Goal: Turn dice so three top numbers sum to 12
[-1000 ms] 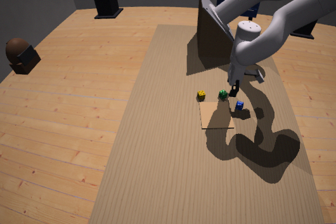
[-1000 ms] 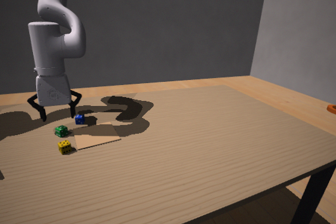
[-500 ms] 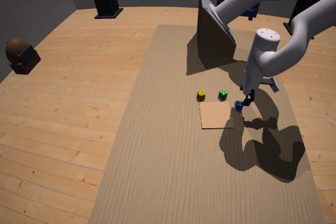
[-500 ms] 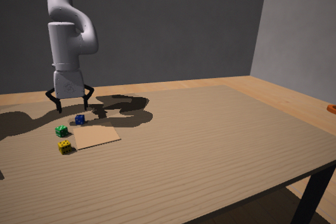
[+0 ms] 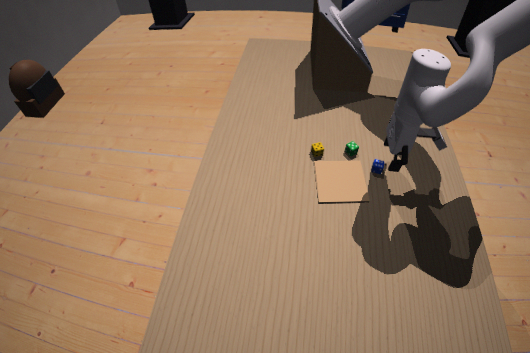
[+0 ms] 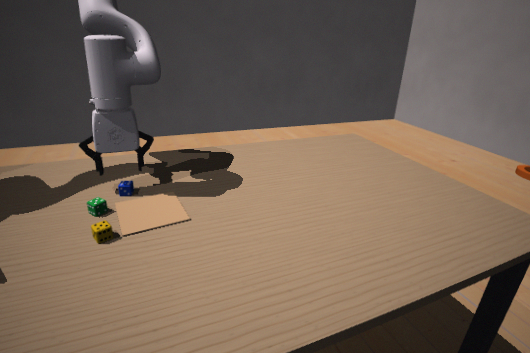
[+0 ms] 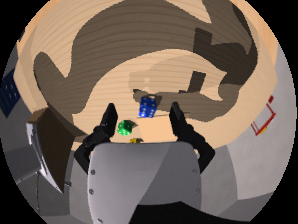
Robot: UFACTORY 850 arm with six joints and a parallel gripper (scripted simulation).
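The blue die is 10 mm ahead of my hand, 30 mm to the right of it and 40 mm below it. The rest, counted from my hand: yellow die (30 mm behind, 210 mm to the right, 40 mm below); then tan mat (60 mm ahead, 140 mm to the right, 60 mm below); then green die (50 mm behind, 110 mm to the right, 40 mm below).
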